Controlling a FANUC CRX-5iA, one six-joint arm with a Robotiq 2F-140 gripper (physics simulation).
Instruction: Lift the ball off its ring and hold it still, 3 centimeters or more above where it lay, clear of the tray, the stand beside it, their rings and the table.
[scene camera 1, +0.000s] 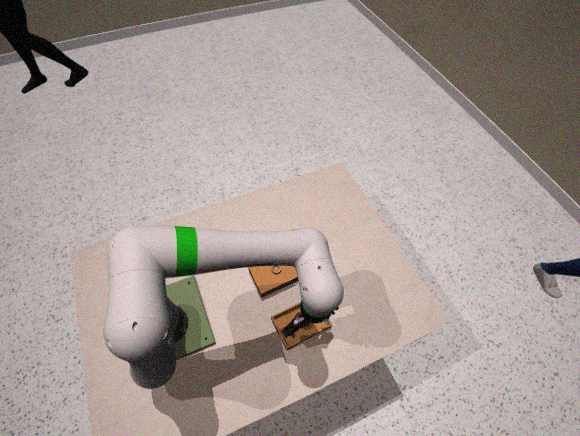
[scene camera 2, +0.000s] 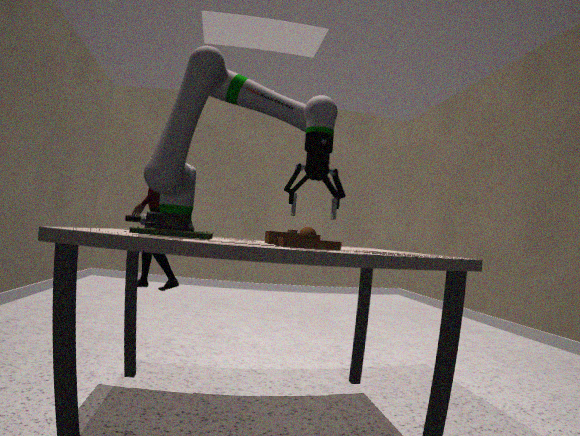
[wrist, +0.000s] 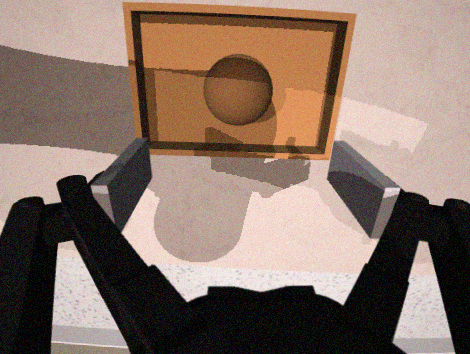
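Pixels of known places: gripper, fingertip midpoint: (scene camera 1: 308, 325) (scene camera 2: 313, 217) (wrist: 241, 159); arm's base, link origin: (scene camera 2: 174, 230).
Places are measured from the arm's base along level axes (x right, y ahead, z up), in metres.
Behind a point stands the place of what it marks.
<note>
The brown ball (scene camera 2: 307, 231) @[x 0.227, y 0.443, z 0.033 m] (wrist: 238, 90) @[x 0.198, y 0.452, z 0.049 m] sits inside the shallow orange tray (scene camera 1: 300, 341) @[x 0.266, y 0.415, z 0.006 m] (scene camera 2: 330, 245) @[x 0.267, y 0.511, z -0.006 m] (wrist: 240, 12) @[x 0.142, y 0.452, z 0.007 m], near its middle. Its ring is hidden under it. In scene camera 1 the arm and gripper hide the ball. My gripper (scene camera 1: 311, 320) @[x 0.241, y 0.455, z 0.078 m] (scene camera 2: 313, 216) @[x 0.241, y 0.455, z 0.078 m] (wrist: 241, 159) @[x 0.241, y 0.455, z 0.078 m] is wide open, empty and pointing down. Its fingertips are above the ball with a small gap in height. In the wrist view the ball lies between the fingers sideways, but further up the picture than the fingertips.
An orange stand (scene camera 1: 267, 286) @[x 0.032, y 0.391, z 0.027 m] with a small dark ring (scene camera 1: 272, 271) @[x -0.013, y 0.433, z 0.035 m] is beside the tray, partly hidden by the arm. A green plate (scene camera 1: 200, 320) @[x 0.036, y 0.114, z 0.001 m] (scene camera 2: 200, 235) @[x 0.132, y 0.103, z -0.009 m] lies at the arm's base on the table (scene camera 1: 350, 200) @[x -0.202, y 0.926, z -0.021 m] (scene camera 2: 400, 259) @[x 0.447, y 0.664, z -0.031 m]. Parts of two people show beyond the table.
</note>
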